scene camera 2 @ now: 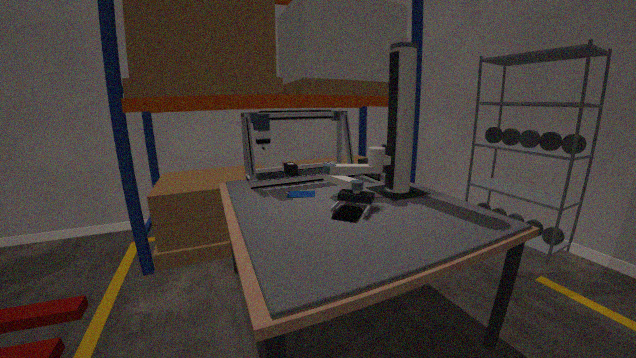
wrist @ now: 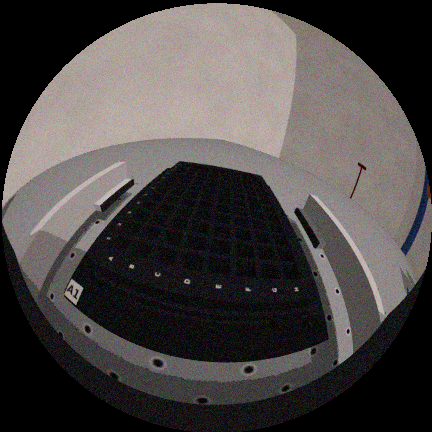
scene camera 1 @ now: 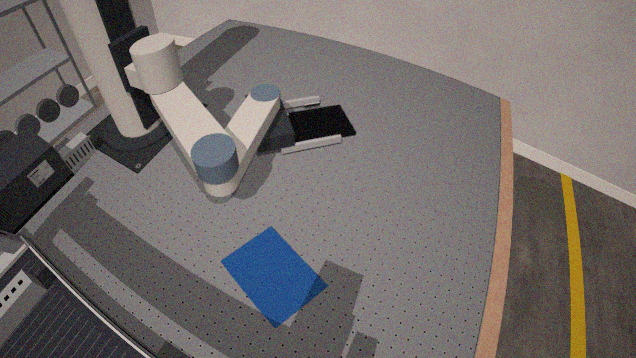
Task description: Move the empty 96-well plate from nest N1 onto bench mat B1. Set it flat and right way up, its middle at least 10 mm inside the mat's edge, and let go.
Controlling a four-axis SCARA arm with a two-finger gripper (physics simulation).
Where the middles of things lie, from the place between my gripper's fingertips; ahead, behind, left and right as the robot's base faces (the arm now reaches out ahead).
Scene:
Now: the black 96-well plate (scene camera 1: 327,119) 2 cm behind my hand and 2 cm to the right of it. The rest, counted from my hand: blue bench mat B1 (scene camera 1: 277,280): 8 cm ahead, 43 cm to the right, 2 cm below; black nest N1 (wrist: 197,338): 2 cm behind, 2 cm to the right, 2 cm below.

